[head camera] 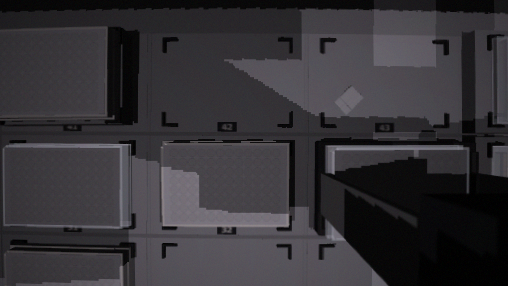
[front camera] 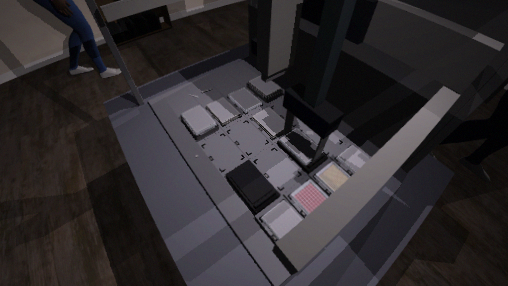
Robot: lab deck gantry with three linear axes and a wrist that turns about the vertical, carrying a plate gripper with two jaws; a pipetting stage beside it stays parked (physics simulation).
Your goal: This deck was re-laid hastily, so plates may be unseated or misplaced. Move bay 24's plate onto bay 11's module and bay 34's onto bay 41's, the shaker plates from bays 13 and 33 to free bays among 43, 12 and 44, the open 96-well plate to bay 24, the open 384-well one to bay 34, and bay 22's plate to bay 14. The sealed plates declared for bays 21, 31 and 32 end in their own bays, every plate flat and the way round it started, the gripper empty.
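Places are measured from the robot's base along level axes (x left, y back, z up), in metres.
Where they show: gripper, fingertip midpoint: (head camera: 398, 192) (front camera: 300, 145); robot's base, link origin: (front camera: 182, 119).
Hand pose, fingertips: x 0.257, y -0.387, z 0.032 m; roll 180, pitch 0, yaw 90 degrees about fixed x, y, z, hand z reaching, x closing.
Each offset is from my fingertips to the top centre of the thing. "spot": to the spot under its first point.
My gripper (front camera: 303, 147) (head camera: 398, 195) is lowered at bay 33, its two jaws at the short ends of the shaker plate @(dx +0.000, dy +0.000, dz +0.005 m) (front camera: 301, 142) (head camera: 380, 159). That plate lies flat; whether the jaws press on it cannot be told. Bay 13's black module @(spot: dx -0.216, dy -0.015, dz -0.008 m) (front camera: 252, 185) bears no plate. In the front view a pale plate @(dx -0.214, dy -0.169, dz -0.003 m) (front camera: 282, 219) is in bay 14, a pink-welled one @(dx -0.107, dy -0.169, dz -0.003 m) (front camera: 310, 196) in bay 24, a yellowish one @(dx +0.000, dy -0.169, dz -0.003 m) (front camera: 333, 176) in bay 34 and a pale one @(dx +0.107, dy -0.169, dz -0.003 m) (front camera: 355, 157) in bay 44. Plates sit at bay 11 @(spot: dx -0.216, dy +0.308, dz +0.001 m) (front camera: 199, 120), bay 21 @(spot: dx -0.112, dy +0.311, dz -0.018 m) (front camera: 223, 111), bay 31 @(spot: dx -0.001, dy +0.315, dz -0.018 m) (front camera: 245, 99) (head camera: 62, 185), bay 32 @(spot: dx +0.003, dy +0.158, dz -0.016 m) (head camera: 225, 185) and bay 41 @(spot: dx +0.099, dy +0.308, dz +0.001 m) (front camera: 265, 87) (head camera: 55, 75).
Bays 42 and 43 show their corner marks in the head view. The parked pipetting stage (front camera: 280, 40) stands behind bay 41. A pale beam (front camera: 370, 175) crosses the front right of the deck. A person's legs (front camera: 85, 42) show beyond the deck at the left.
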